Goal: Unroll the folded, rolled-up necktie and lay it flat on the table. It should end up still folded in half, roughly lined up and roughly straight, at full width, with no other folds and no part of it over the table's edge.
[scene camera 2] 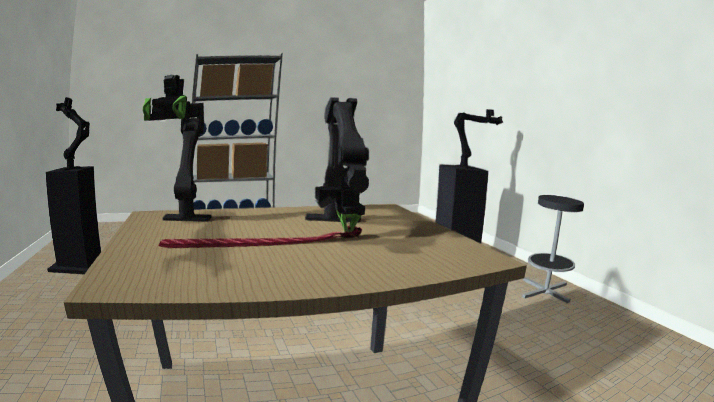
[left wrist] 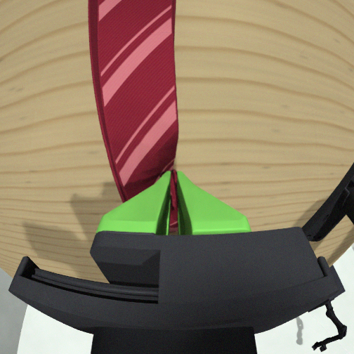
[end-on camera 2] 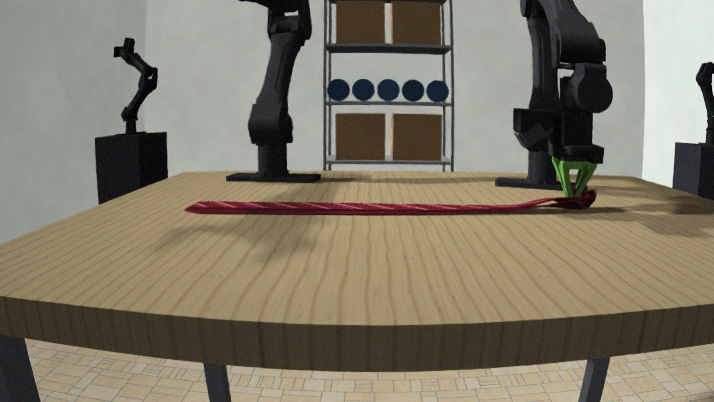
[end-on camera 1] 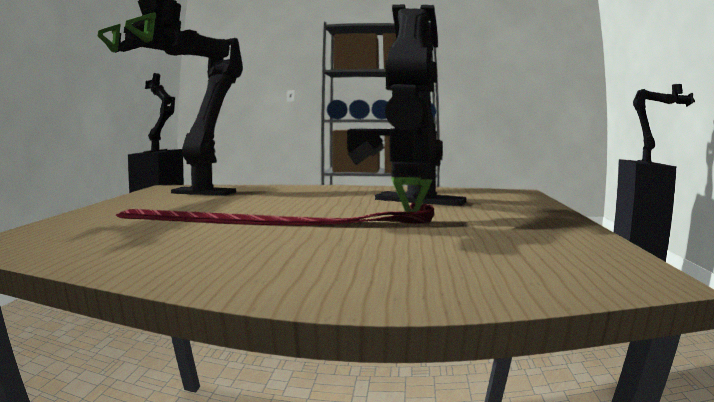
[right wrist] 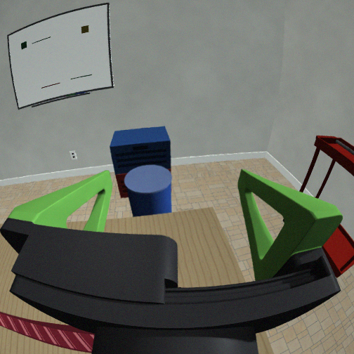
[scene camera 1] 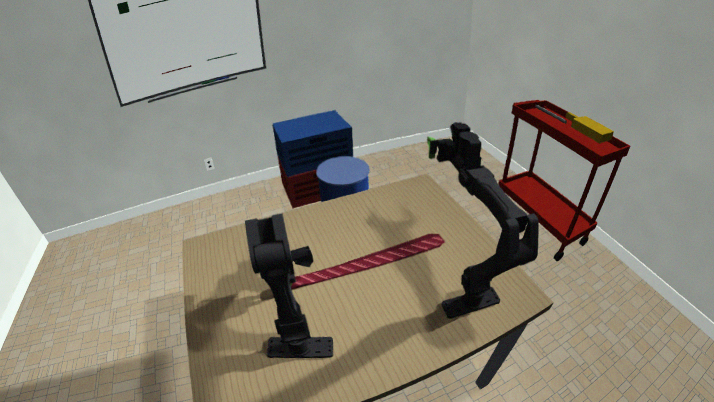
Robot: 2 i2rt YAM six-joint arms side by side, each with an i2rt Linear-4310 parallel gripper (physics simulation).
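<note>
The red striped necktie is stretched out long and nearly straight on the table. Its pointed end lies flat. Near the other end its layers stand slightly apart and rise a little to my left gripper. My left gripper is low over the table, shut on the necktie's end, which is bunched between the fingertips. In scene camera 1 the left arm hides this end. My right gripper is open and empty, raised high above the table.
The left arm's base and right arm's base stand on the table. Beyond the table are a blue barrel, a blue and red cabinet and a red cart. The necktie lies inside the table's edges.
</note>
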